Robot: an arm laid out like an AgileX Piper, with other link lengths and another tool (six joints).
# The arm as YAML. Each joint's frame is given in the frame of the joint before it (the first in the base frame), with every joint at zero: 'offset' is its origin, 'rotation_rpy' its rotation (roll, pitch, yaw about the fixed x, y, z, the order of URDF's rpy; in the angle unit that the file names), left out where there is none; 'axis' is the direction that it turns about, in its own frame. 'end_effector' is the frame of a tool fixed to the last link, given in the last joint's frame.
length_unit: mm
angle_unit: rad
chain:
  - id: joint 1
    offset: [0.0, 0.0, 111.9]
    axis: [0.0, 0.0, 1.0]
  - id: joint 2
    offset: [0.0, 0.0, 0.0]
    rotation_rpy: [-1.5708, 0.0, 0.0]
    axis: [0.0, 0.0, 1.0]
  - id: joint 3
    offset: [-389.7, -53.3, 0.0]
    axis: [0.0, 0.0, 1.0]
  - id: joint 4
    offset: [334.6, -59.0, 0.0]
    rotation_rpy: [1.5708, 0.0, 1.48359]
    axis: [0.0, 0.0, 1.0]
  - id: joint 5
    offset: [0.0, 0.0, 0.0]
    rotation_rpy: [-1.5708, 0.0, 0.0]
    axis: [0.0, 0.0, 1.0]
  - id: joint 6
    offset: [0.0, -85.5, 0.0]
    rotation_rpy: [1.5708, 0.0, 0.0]
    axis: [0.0, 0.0, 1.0]
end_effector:
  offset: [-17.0, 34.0, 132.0]
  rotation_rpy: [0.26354, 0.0, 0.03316]
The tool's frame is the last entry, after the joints.
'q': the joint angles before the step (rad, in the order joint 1, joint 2, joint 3, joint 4, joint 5, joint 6). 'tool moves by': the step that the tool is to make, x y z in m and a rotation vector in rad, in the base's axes. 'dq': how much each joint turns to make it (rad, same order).
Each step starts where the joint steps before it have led.
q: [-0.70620 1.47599 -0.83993 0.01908 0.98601 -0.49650]
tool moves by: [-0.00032 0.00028 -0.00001 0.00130 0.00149 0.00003]
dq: [0.00000 0.00001 -0.00002 0.00000 0.00199 0.00000]
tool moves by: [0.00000 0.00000 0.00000 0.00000 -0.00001 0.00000]
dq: [0.00000 0.00000 0.00000 0.00001 -0.00001 -0.00001]
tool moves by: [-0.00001 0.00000 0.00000 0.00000 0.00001 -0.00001]
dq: [-0.00002 -0.00002 0.00002 -0.00001 0.00001 0.00000]
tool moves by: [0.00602 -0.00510 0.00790 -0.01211 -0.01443 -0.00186]
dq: [0.00003 0.00002 -0.02528 0.00000 0.00639 0.00200]
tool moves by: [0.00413 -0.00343 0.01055 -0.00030 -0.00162 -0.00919]
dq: [-0.00002 -0.00001 -0.03383 0.00000 0.03226 0.00972]
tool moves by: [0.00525 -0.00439 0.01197 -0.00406 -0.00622 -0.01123]
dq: [0.00000 0.00001 -0.03759 0.00000 0.03002 0.01176]
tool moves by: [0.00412 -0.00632 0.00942 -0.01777 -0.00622 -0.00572]
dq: [0.00002 -0.00001 -0.02993 -0.01139 0.01355 0.01075]
